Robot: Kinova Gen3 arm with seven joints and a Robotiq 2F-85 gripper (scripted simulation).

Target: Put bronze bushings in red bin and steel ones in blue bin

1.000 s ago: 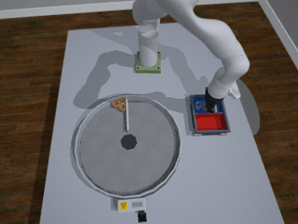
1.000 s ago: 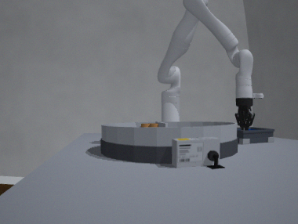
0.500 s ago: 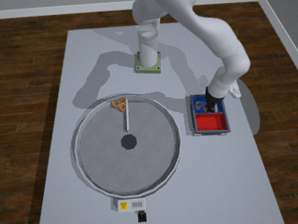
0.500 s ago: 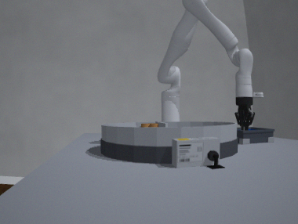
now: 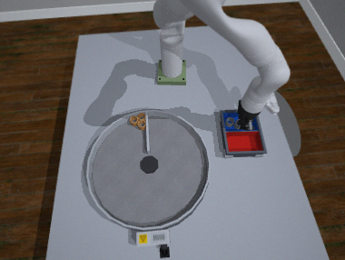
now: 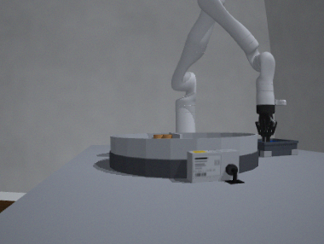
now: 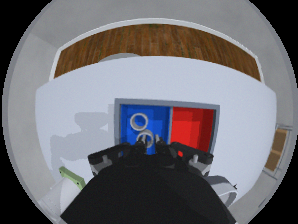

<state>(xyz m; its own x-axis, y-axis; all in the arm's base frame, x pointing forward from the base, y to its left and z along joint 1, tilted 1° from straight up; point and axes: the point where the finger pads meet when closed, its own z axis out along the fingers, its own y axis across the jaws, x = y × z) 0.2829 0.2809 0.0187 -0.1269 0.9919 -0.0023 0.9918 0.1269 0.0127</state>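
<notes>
Now: the bin 3 cm ahead of my hand and 2 cm below it. Round my hand: round grey turntable (34 cm to the right, 18 cm ahead, 1 cm above).
</notes>
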